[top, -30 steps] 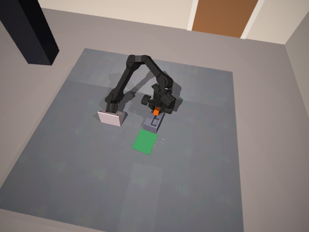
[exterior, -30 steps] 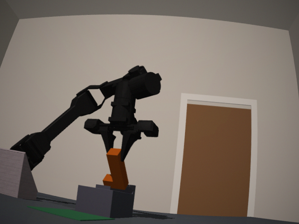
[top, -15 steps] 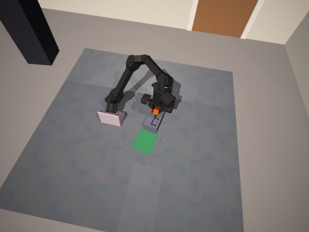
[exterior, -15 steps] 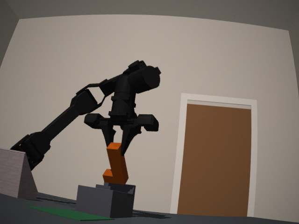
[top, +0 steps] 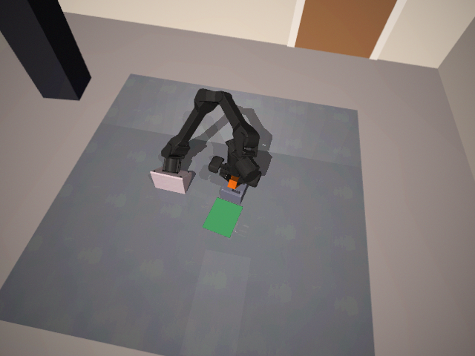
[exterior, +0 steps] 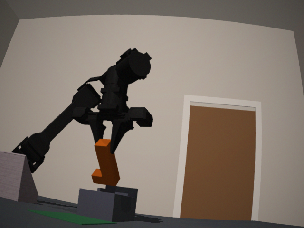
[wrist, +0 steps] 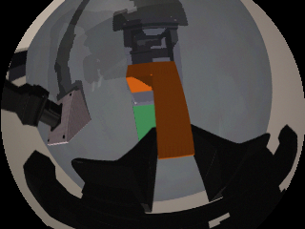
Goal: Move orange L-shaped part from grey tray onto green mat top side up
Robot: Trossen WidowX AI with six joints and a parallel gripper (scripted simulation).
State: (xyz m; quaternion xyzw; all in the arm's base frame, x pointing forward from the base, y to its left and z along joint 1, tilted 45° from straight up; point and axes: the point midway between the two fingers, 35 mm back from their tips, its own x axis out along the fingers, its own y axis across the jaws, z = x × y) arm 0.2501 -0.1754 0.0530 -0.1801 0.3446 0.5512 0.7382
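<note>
Now: the green mat 170 mm below my gripper tip, 70 mm to the right of it and 30 mm behind it. Also, from my gripper tip: orange L-shaped part: 30 mm to the left, 30 mm below.
</note>
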